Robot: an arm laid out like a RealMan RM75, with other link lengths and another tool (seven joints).
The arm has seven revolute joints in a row. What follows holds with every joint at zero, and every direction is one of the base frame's. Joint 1 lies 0.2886 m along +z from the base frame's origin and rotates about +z. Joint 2 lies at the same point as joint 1 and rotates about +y. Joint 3 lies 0.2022 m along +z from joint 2 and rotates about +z. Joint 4 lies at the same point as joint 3 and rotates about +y. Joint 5 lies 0.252 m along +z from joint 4 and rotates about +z. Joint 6 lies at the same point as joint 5 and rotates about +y. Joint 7 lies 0.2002 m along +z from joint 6 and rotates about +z. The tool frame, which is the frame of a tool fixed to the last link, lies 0.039 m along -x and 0.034 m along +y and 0.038 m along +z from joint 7; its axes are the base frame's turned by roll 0, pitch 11.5 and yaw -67.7 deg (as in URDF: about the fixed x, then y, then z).
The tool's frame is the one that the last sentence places.
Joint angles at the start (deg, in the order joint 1, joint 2, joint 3, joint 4, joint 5, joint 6, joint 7): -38.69 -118.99 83.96 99.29 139.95 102.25 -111.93
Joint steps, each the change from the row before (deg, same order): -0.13 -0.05 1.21 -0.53 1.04 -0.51 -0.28; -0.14 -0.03 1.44 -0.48 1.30 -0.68 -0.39; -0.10 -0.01 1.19 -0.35 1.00 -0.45 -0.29; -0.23 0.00 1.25 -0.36 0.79 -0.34 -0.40; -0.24 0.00 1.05 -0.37 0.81 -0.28 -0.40; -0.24 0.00 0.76 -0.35 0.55 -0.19 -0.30; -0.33 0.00 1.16 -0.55 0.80 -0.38 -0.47; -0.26 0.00 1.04 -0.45 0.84 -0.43 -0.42; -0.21 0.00 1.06 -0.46 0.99 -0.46 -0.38
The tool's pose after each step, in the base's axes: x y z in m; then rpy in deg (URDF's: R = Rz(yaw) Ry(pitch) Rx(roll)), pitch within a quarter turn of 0, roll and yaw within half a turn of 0. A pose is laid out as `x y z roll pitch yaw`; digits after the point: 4 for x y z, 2 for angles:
-0.0857 0.3190 0.0183 -157.30 -8.18 45.81
-0.0882 0.3202 0.0148 -156.14 -7.48 45.50
-0.0904 0.3207 0.0121 -155.24 -6.81 45.21
-0.0916 0.3203 0.0089 -154.54 -6.02 44.89
-0.0930 0.3203 0.0065 -153.79 -5.36 44.69
-0.0939 0.3203 0.0047 -153.28 -4.84 44.55
-0.0954 0.3204 0.0016 -152.53 -4.12 44.35
-0.0967 0.3210 -0.0008 -151.72 -3.59 44.10
-0.0988 0.3220 -0.0029 -150.77 -3.04 43.83

